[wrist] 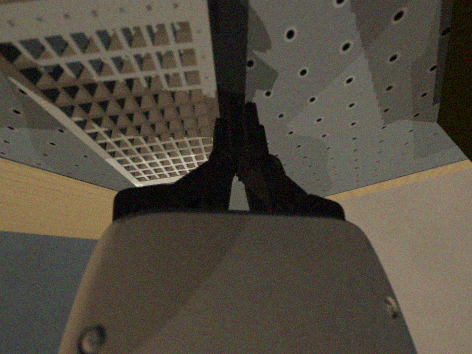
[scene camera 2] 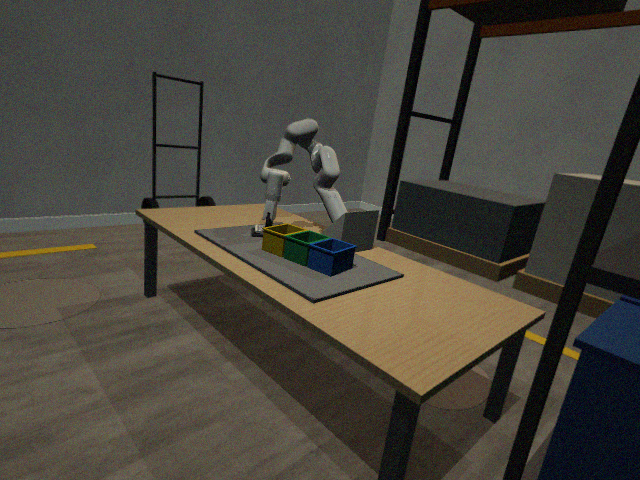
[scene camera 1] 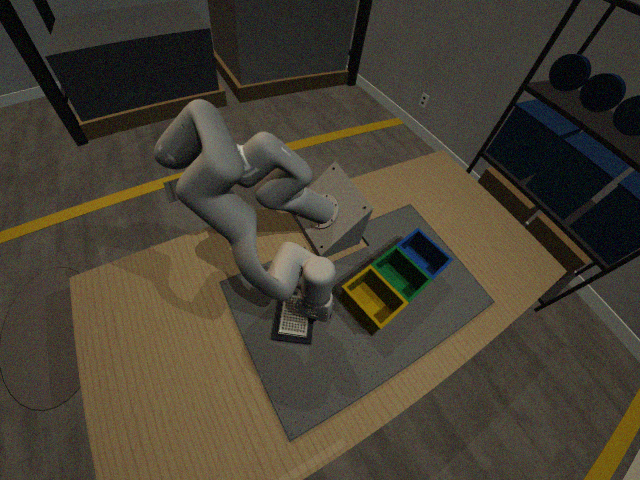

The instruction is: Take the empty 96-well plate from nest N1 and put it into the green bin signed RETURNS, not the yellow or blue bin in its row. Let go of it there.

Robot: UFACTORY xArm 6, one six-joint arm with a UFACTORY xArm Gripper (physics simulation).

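Places are measured from the arm's base along level axes (x back, y up, z left), in metres.
Pixels of known places: gripper, fingertip midpoint: (wrist: pixel 236 118) (scene camera 1: pixel 312 318); arm's base at its link origin: (scene camera 2: pixel 343 226) (scene camera 1: pixel 323 211).
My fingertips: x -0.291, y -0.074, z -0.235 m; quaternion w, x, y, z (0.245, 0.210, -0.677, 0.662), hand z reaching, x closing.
For each thing: its top centre in the pictures, then the offset to it from my fingertips. "*": a spot on its surface instead. Level surfaces: height alone.
- white 96-well plate at its top centre: (wrist: pixel 151 140) (scene camera 1: pixel 295 313) dx +0.036, dy +0.018, dz -0.040 m
- dark nest at its top centre: (wrist: pixel 154 120) (scene camera 1: pixel 294 315) dx +0.037, dy +0.001, dz -0.040 m
- green bin at its top centre: (scene camera 1: pixel 402 272) (scene camera 2: pixel 308 236) dx -0.048, dy +0.083, dz +0.310 m
- yellow bin at a spot on its surface: (scene camera 1: pixel 374 299) * dx -0.054, dy -0.011, dz +0.217 m
- blue bin at a spot on its surface: (scene camera 2: pixel 330 258) * dx -0.110, dy +0.055, dz +0.491 m
- grey perforated board at its surface level: dy -0.017 m
- wooden table at its surface level: dy -0.030 m
The white 96-well plate (scene camera 1: pixel 294 325) (wrist: pixel 150 102) lies flat in a dark nest (scene camera 1: pixel 292 339) (wrist: pixel 229 45) on the grey board. Whether a label N1 marks the nest does not show. My gripper (wrist: pixel 236 118) is shut with nothing between its fingertips. The fingertips are at the nest's dark edge beside the plate, on the side towards the bins; whether they touch it I cannot tell. The green bin (scene camera 1: pixel 402 273) (scene camera 2: pixel 305 246) stands between the yellow bin (scene camera 1: pixel 374 299) (scene camera 2: pixel 273 242) and the blue bin (scene camera 1: pixel 424 253) (scene camera 2: pixel 330 258). The RETURNS sign is not readable.
The grey perforated board (scene camera 1: pixel 330 382) (scene camera 2: pixel 310 289) (wrist: pixel 330 110) lies on the wooden table (scene camera 1: pixel 155 372) (scene camera 2: pixel 439 320). The grey block (scene camera 1: pixel 343 211) (scene camera 2: pixel 361 227) under the arm's base stands close behind the bins. The yellow bin is the bin nearest to the nest.
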